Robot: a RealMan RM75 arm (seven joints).
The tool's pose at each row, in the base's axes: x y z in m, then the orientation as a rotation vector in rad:
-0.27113, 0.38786, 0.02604, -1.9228, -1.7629, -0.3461
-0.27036, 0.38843, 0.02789, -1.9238, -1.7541, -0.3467
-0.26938, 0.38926, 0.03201, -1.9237, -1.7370, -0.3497
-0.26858, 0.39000, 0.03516, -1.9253, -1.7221, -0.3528
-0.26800, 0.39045, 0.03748, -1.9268, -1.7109, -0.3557
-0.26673, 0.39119, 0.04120, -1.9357, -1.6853, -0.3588
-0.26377, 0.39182, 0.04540, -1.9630, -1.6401, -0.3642
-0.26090, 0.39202, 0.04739, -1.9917, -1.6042, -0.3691
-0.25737, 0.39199, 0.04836, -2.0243, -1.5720, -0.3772
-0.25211, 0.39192, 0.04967, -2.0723, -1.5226, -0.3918
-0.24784, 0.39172, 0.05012, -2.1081, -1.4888, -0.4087
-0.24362, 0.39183, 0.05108, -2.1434, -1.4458, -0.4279
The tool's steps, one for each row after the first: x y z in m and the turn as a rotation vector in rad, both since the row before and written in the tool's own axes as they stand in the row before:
0.00152, 0.00038, -0.00137, 0.0017, 0.0046, 0.0055
0.00294, 0.00012, -0.00316, 0.0036, 0.0108, 0.0095
0.00237, 0.00011, -0.00234, 0.0017, 0.0088, 0.0089
0.00168, 0.00006, -0.00176, 0.0007, 0.0067, 0.0067
0.00278, 0.00040, -0.00285, 0.0000, 0.0110, 0.0182
0.00329, 0.00189, -0.00352, -0.0079, 0.0133, 0.0367
0.00185, 0.00228, -0.00190, -0.0118, 0.0071, 0.0315
0.00137, 0.00316, -0.00124, -0.0177, 0.0044, 0.0298
0.00210, 0.00471, -0.00167, -0.0277, 0.0080, 0.0441
0.00145, 0.00396, -0.00082, -0.0253, 0.0069, 0.0293
0.00206, 0.00369, -0.00094, -0.0243, 0.0119, 0.0344

